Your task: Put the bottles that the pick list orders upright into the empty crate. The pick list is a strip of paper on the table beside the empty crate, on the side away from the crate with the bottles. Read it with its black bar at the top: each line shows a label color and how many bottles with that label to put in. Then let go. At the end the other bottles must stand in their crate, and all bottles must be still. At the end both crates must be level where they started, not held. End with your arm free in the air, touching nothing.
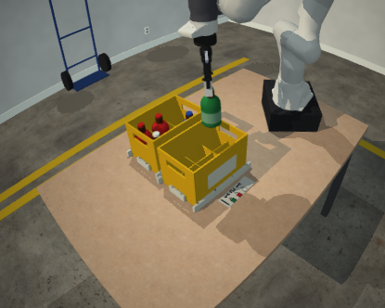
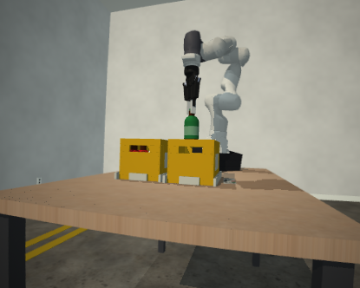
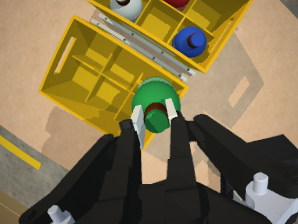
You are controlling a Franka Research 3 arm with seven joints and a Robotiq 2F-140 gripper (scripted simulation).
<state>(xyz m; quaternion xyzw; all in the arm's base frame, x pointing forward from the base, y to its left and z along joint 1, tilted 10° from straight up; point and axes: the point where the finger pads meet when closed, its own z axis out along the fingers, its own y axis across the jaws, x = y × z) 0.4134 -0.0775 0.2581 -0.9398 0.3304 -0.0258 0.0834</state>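
Now: hand 8 cm above the green bottle. From my hand the other things lie so: red-label bottle (26 cm below, 21 cm to the right, 10 cm ahead); then white-capped bottle (26 cm below, 17 cm ahead, 11 cm to the right); then blue-label bottle (26 cm below, 13 cm to the right).
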